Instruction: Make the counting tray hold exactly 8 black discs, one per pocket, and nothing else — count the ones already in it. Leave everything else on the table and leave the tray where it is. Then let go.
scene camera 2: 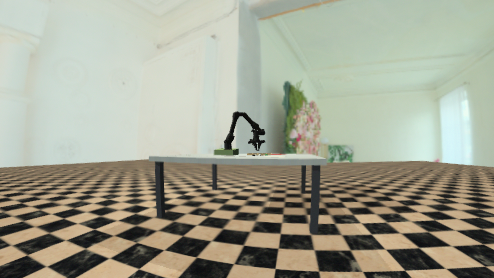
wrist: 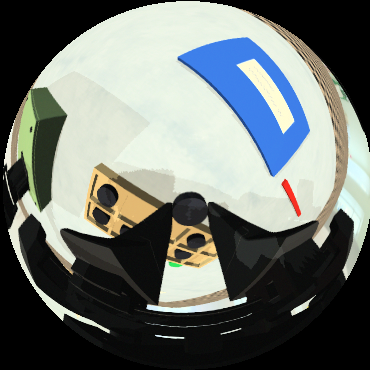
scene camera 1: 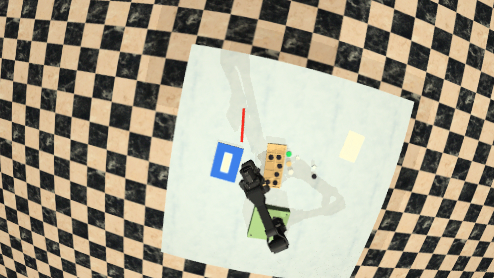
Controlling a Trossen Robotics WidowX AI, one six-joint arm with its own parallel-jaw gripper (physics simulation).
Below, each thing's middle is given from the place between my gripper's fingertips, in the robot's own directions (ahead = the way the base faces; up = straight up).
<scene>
I see the tan counting tray point(wrist: 133, 204) 80 mm to the right of my hand, 40 mm below it and 40 mm ahead of it.
</scene>
